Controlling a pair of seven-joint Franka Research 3 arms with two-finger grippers.
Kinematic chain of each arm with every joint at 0, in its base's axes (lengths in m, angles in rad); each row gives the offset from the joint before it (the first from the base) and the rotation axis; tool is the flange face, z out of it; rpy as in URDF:
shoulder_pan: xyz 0 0 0.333 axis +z
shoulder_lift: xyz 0 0 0 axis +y
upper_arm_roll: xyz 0 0 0.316 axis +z
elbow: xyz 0.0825 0 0 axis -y
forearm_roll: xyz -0.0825 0 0.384 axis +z
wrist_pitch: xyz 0 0 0 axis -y
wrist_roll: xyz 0.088 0 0 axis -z
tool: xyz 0 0 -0.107 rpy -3.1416 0 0
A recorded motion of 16 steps. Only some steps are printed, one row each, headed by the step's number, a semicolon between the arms.
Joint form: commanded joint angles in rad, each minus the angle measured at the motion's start. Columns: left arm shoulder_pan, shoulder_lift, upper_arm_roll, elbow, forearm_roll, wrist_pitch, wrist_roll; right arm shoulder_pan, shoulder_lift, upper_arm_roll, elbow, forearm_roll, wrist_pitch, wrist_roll.
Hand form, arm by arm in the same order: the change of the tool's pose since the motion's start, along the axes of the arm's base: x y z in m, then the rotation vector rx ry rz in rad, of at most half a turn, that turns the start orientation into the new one. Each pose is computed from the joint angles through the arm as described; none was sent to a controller.
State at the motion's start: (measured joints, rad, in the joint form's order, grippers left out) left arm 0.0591 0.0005 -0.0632 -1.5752 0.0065 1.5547 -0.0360; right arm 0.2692 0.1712 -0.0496 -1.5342 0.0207 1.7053 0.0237
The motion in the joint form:
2: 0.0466 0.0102 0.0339 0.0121 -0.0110 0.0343 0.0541; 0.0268 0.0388 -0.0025 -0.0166 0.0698 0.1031 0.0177
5: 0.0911 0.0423 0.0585 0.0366 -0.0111 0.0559 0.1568; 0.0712 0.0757 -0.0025 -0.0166 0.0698 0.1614 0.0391
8: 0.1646 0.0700 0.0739 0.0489 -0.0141 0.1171 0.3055; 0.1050 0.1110 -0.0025 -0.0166 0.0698 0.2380 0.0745
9: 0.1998 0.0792 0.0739 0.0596 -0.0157 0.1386 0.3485; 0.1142 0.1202 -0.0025 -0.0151 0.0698 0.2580 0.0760
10: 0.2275 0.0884 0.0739 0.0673 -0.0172 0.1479 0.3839; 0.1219 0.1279 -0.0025 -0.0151 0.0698 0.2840 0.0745
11: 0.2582 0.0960 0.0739 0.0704 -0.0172 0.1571 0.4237; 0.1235 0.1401 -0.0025 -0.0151 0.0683 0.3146 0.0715
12: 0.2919 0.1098 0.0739 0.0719 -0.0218 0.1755 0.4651; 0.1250 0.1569 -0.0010 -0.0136 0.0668 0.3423 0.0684
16: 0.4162 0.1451 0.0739 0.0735 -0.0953 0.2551 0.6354; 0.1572 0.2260 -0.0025 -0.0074 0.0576 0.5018 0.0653
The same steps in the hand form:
2: 0.0053 0.0439 0.0030 -0.0101 -0.0365 0.0264; 0.0120 0.0247 -0.0226 0.0750 -0.0306 -0.0094
5: 0.0131 0.0841 -0.0015 -0.0070 -0.0505 -0.0072; 0.0166 0.0552 -0.0407 0.0789 -0.0492 0.0099
8: 0.0177 0.1368 -0.0060 0.0060 -0.0949 -0.0670; 0.0228 0.0798 -0.0563 0.0900 -0.0864 0.0040
9: 0.0175 0.1580 -0.0041 0.0144 -0.1167 -0.0747; 0.0241 0.0866 -0.0596 0.0934 -0.0978 0.0107
10: 0.0165 0.1746 -0.0049 0.0186 -0.1237 -0.0823; 0.0259 0.0924 -0.0621 0.0986 -0.1152 0.0186
11: 0.0139 0.1930 -0.0071 0.0239 -0.1271 -0.0914; 0.0301 0.0948 -0.0671 0.1018 -0.1336 0.0221
12: 0.0126 0.2136 -0.0128 0.0262 -0.1332 -0.0985; 0.0344 0.0981 -0.0748 0.1033 -0.1462 0.0272
16: -0.0002 0.2846 -0.0252 0.0051 -0.2041 -0.1320; 0.0492 0.1250 -0.1018 0.1218 -0.2414 0.0583

